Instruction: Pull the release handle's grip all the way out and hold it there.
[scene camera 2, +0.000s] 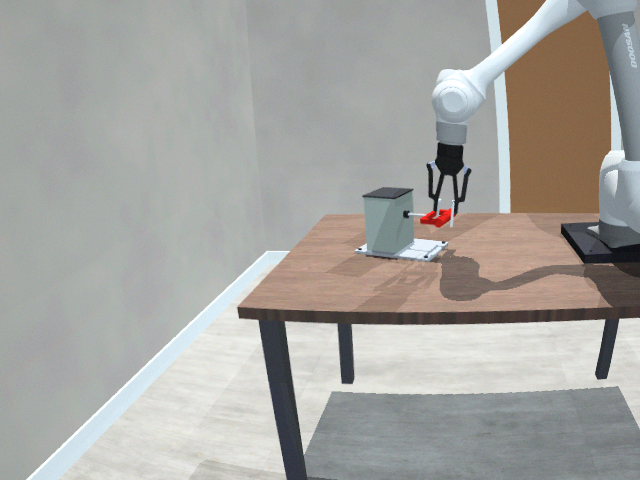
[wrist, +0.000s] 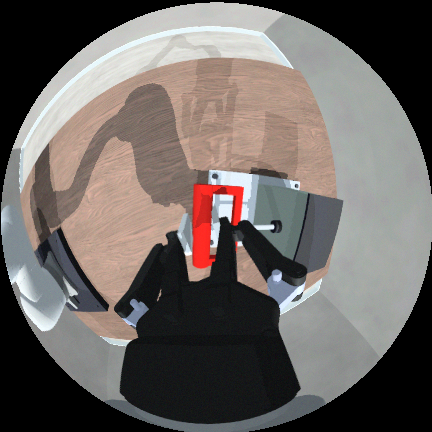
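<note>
The release handle's red grip (scene camera 2: 443, 218) (wrist: 202, 230) is a rectangular loop with a thick outer bar, held level above the table. A thin pale rod (scene camera 2: 416, 214) (wrist: 265, 227) joins it to a black collar on the side of a grey-green box (scene camera 2: 388, 223) (wrist: 280, 217) with a dark top; a length of rod shows between box and grip. My gripper (scene camera 2: 445, 211) (wrist: 201, 218) points down and is shut on the grip's outer bar, one finger inside the loop and one outside. The fingers hide part of the grip in the wrist view.
The box stands on a white base plate (scene camera 2: 429, 250) (wrist: 227, 179) with dark bolts, on a wooden table (scene camera 2: 336, 289) (wrist: 100, 200). The arm's black mounting base (scene camera 2: 576, 242) is at the right in the scene view. A wall stands behind the table.
</note>
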